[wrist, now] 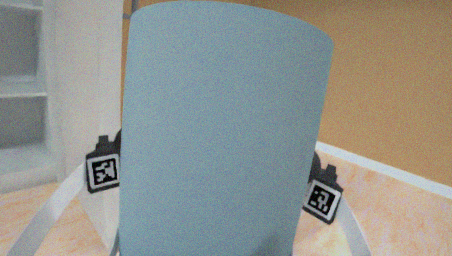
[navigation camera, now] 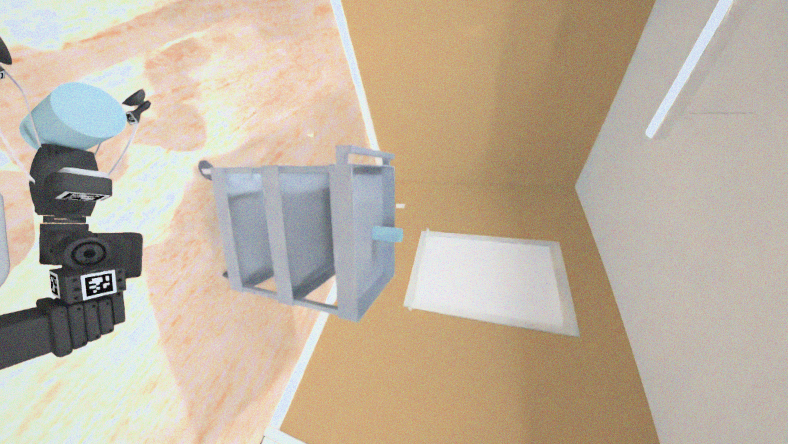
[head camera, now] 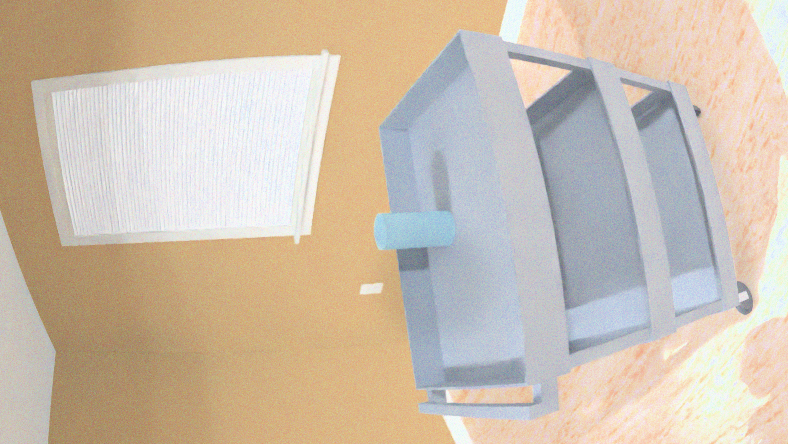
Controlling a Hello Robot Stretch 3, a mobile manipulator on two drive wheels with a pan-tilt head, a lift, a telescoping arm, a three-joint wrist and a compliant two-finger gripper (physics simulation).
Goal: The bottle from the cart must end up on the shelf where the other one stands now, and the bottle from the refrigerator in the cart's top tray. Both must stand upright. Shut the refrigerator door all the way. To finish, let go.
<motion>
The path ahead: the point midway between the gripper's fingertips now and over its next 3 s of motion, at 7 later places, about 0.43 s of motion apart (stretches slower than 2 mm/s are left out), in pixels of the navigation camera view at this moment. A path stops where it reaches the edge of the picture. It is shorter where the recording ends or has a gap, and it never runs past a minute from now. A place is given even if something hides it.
My gripper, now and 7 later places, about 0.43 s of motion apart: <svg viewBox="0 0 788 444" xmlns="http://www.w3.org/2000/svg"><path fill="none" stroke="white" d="M77 63L81 70L93 91L107 119L124 151L144 187L167 227L195 256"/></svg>
</motion>
